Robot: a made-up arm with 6 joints. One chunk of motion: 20 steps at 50 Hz.
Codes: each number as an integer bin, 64 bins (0 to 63) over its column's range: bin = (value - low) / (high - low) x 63, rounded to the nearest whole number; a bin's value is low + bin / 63 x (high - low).
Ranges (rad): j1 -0.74..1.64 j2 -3.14..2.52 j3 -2.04..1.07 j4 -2..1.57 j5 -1.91..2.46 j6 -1.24..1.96
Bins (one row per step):
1: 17 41 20 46 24 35
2: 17 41 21 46 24 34
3: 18 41 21 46 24 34
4: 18 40 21 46 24 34
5: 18 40 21 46 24 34
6: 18 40 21 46 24 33
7: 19 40 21 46 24 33
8: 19 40 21 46 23 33
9: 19 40 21 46 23 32
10: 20 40 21 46 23 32
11: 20 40 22 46 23 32
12: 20 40 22 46 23 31
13: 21 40 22 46 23 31
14: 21 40 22 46 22 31
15: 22 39 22 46 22 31
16: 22 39 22 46 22 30
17: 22 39 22 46 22 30
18: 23 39 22 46 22 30
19: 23 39 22 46 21 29
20: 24 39 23 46 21 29
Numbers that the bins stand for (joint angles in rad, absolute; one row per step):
1: -0.0978 0.5435 -1.0527 0.6067 -0.2452 0.5378
2: -0.0978 0.5435 -1.0033 0.6067 -0.2452 0.4870
3: -0.0600 0.5435 -1.0033 0.6067 -0.2452 0.4870
4: -0.0600 0.4537 -1.0033 0.6067 -0.2452 0.4870
5: -0.0600 0.4537 -1.0033 0.6067 -0.2452 0.4870
6: -0.0600 0.4537 -1.0033 0.6067 -0.2452 0.4362
7: -0.0222 0.4537 -1.0033 0.6067 -0.2452 0.4362
8: -0.0222 0.4537 -1.0033 0.6067 -0.3146 0.4362
9: -0.0222 0.4537 -1.0033 0.6067 -0.3146 0.3854
10: 0.0156 0.4537 -1.0033 0.6067 -0.3146 0.3854
11: 0.0156 0.4537 -0.9540 0.6067 -0.3146 0.3854
12: 0.0156 0.4537 -0.9540 0.6067 -0.3146 0.3346
13: 0.0533 0.4537 -0.9540 0.6067 -0.3146 0.3346
14: 0.0533 0.4537 -0.9540 0.6067 -0.3840 0.3346
15: 0.0911 0.3638 -0.9540 0.6067 -0.3840 0.3346
16: 0.0911 0.3638 -0.9540 0.6067 -0.3840 0.2838
17: 0.0911 0.3638 -0.9540 0.6067 -0.3840 0.2838
18: 0.1289 0.3638 -0.9540 0.6067 -0.3840 0.2838
19: 0.1289 0.3638 -0.9540 0.6067 -0.4533 0.2330
20: 0.1667 0.3638 -0.9046 0.6067 -0.4533 0.2330

